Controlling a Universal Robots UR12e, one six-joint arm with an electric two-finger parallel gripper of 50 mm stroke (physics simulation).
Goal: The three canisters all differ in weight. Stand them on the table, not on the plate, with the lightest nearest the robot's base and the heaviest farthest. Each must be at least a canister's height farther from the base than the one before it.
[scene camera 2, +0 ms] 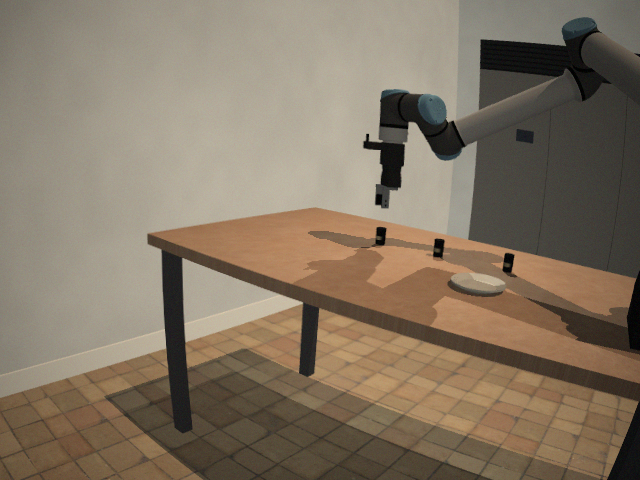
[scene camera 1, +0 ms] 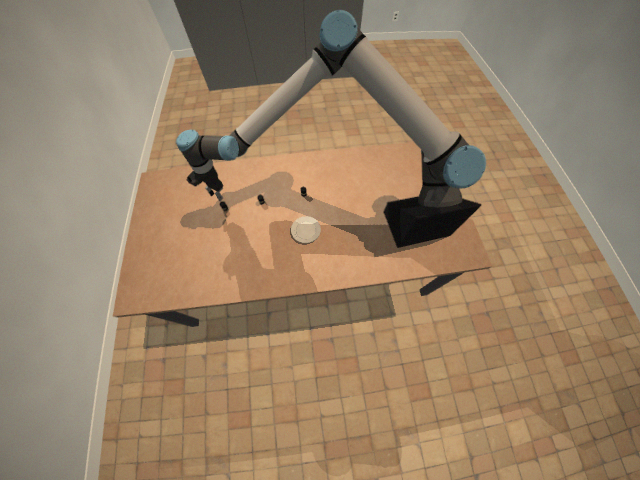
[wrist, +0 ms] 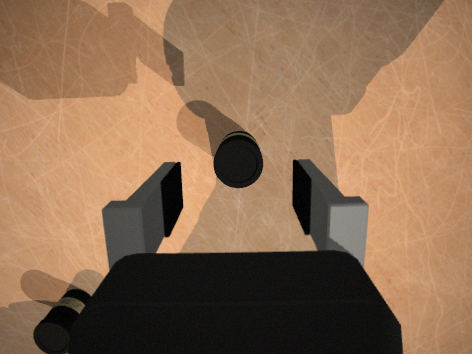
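Seen in the pictures: gripper, between the fingertips: (scene camera 2: 381, 206) (scene camera 1: 216, 197) (wrist: 237, 184); arm's base, origin of its link: (scene camera 1: 439, 201).
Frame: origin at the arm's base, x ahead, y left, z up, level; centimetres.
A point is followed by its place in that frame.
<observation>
Three black canisters with a pale band stand upright on the table, apart from one another in a loose row. The farthest canister from the base (scene camera 1: 223, 206) {x 102.0, y -27.5, z -14.5 cm} (scene camera 2: 381, 236) {x 101.5, y -27.8, z -16.5 cm} (wrist: 238, 161) {x 102.5, y -29.0, z -14.2 cm} is below my gripper. The middle canister (scene camera 1: 261, 199) {x 81.9, y -27.6, z -14.5 cm} (scene camera 2: 438, 248) {x 82.0, y -27.7, z -16.5 cm} (wrist: 61, 320) {x 83.9, y -28.6, z -14.7 cm} also shows at the lower left of the wrist view, partly hidden. The canister nearest the base (scene camera 1: 303, 191) {x 59.5, y -28.0, z -14.5 cm} (scene camera 2: 508, 262) {x 59.0, y -27.9, z -16.2 cm} stands near the plate. The white plate (scene camera 1: 305, 238) {x 63.2, y -2.7, z -18.8 cm} (scene camera 2: 478, 290) {x 60.0, y 0.0, z -17.7 cm} bears no canister. My gripper (scene camera 2: 382, 206) {x 102.8, y -28.7, z -7.4 cm} (wrist: 237, 184) {x 102.8, y -28.7, z -7.4 cm} is open and empty, a little above the farthest canister, pointing down.
The wooden table (scene camera 1: 170, 268) {x 131.3, y -0.4, z -19.2 cm} (scene camera 2: 232, 237) {x 137.3, y 0.2, z -19.2 cm} carries all of this. The robot's black base mount (scene camera 1: 426, 227) {x 11.0, y 11.3, z -0.8 cm} stands at its right end in scene camera 1. The arm reaches high over the table. Grey cabinets (scene camera 1: 273, 36) (scene camera 2: 522, 180) stand beyond the table.
</observation>
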